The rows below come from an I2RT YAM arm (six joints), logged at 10 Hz.
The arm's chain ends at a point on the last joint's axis. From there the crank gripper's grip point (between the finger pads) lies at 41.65 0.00 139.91 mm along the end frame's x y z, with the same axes.
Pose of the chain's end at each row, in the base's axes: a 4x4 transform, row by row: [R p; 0 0 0 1], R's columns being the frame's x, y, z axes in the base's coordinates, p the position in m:
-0.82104, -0.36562, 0.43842, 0.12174; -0.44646, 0.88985, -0.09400, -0.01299; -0.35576, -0.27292, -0.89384, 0.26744; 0, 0, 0, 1
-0.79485, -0.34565, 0.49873, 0.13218; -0.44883, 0.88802, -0.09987, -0.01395; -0.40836, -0.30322, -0.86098, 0.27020; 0, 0, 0, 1
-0.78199, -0.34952, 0.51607, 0.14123; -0.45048, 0.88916, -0.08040, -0.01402; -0.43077, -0.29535, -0.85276, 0.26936; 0, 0, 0, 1
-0.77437, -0.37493, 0.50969, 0.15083; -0.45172, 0.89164, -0.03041, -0.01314; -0.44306, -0.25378, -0.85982, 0.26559; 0, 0, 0, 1
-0.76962, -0.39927, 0.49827, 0.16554; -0.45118, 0.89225, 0.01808, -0.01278; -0.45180, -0.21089, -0.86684, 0.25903; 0, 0, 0, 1
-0.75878, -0.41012, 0.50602, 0.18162; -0.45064, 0.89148, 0.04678, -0.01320; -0.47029, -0.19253, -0.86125, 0.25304; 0, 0, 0, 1
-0.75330, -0.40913, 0.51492, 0.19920; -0.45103, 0.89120, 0.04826, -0.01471; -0.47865, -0.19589, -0.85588, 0.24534; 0, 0, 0, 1
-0.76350, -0.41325, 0.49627, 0.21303; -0.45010, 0.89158, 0.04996, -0.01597; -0.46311, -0.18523, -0.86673, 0.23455; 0, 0, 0, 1
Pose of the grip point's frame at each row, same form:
-0.82104, -0.36562, 0.43842, 0.14888; -0.44646, 0.88985, -0.09400, -0.04474; -0.35576, -0.27292, -0.89384, 0.12757; 0, 0, 0, 1
-0.79485, -0.34565, 0.49873, 0.16885; -0.44883, 0.88802, -0.09987, -0.04662; -0.40836, -0.30322, -0.86098, 0.13273; 0, 0, 0, 1
-0.78199, -0.34952, 0.51607, 0.18086; -0.45048, 0.88916, -0.08040, -0.04403; -0.43077, -0.29535, -0.85276, 0.13211; 0, 0, 0, 1
-0.77437, -0.37493, 0.50969, 0.18989; -0.45172, 0.89164, -0.03041, -0.03621; -0.44306, -0.25378, -0.85982, 0.12684; 0, 0, 0, 1
-0.76962, -0.39927, 0.49827, 0.20320; -0.45118, 0.89225, 0.01808, -0.02904; -0.45180, -0.21089, -0.86684, 0.11893; 0, 0, 0, 1
-0.75878, -0.41012, 0.50602, 0.22081; -0.45064, 0.89148, 0.04678, -0.02542; -0.47029, -0.19253, -0.86125, 0.11295; 0, 0, 0, 1
-0.75330, -0.40913, 0.51492, 0.23987; -0.45103, 0.89120, 0.04826, -0.02674; -0.47865, -0.19589, -0.85588, 0.10566; 0, 0, 0, 1
-0.76350, -0.41325, 0.49627, 0.25066; -0.45010, 0.89158, 0.04996, -0.02773; -0.46311, -0.18523, -0.86673, 0.09400; 0, 0, 0, 1

